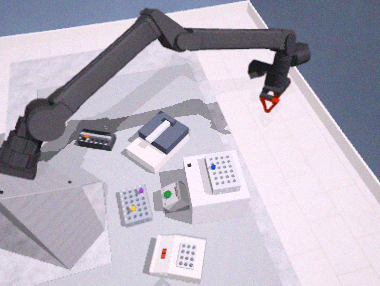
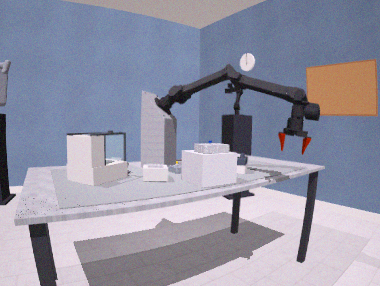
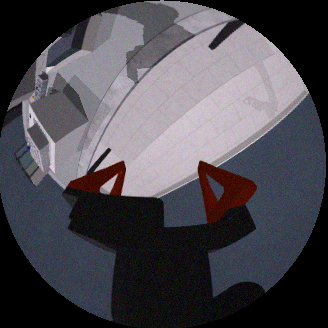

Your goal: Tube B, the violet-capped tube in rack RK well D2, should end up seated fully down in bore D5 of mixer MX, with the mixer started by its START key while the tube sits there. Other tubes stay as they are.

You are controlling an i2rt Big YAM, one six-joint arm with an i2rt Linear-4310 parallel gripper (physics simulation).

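Where they show: gripper, fingertip midpoint: (image 1: 271, 105) (image 2: 292, 152) (image 3: 161, 164); arm's base, origin of the base link: (image 1: 15, 165) (image 2: 161, 107).
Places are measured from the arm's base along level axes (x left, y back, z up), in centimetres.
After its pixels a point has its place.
Note:
Tube B's violet cap (image 1: 141, 190) @(x 8.5, y -25.8, z -30.9 cm) (image 3: 36, 88) shows at a corner of the pale grey rack (image 1: 136, 223) @(x -1.4, y -24.1, z -34.8 cm), which also holds a yellow-capped tube (image 1: 132, 208) @(x 2.2, y -23.1, z -30.9 cm). The large white box (image 1: 212, 213) @(x -1.5, y -48.8, z -30.0 cm) (image 2: 207, 168) @(x 2.2, y -59.9, z -28.4 cm) (image 3: 59, 116) @(x 16.9, y -51.7, z -28.9 cm), apparently mixer MX, carries a raised block of bores with a blue-capped tube (image 1: 213, 167) @(x 8.1, y -49.4, z -18.0 cm) (image 2: 210, 142) @(x 8.3, y -50.1, z -18.7 cm) in it. A small black square (image 1: 189, 165) @(x 12.3, y -42.3, z -22.6 cm) is on its top; I cannot read any label. My gripper (image 1: 268, 106) @(x 36.4, y -74.0, z -21.8 cm) (image 2: 294, 151) @(x 36.4, y -74.0, z -21.8 cm) (image 3: 161, 164) @(x 36.4, y -74.0, z -21.8 cm) is open and empty, high up beyond the table edge, far from the rack and the box.
A dark blue and white device (image 1: 171, 136) @(x 29.0, y -36.5, z -28.2 cm) stands behind the white box. A black rack (image 1: 102, 145) @(x 30.0, y -10.1, z -33.0 cm) with an orange cap is near the arm base. A small grey device (image 1: 176, 202) @(x 2.7, y -37.5, z -29.5 cm) with a green top stands between rack and box; a white twelve-hole device (image 1: 170, 267) @(x -17.2, y -35.2, z -30.0 cm) is in front.

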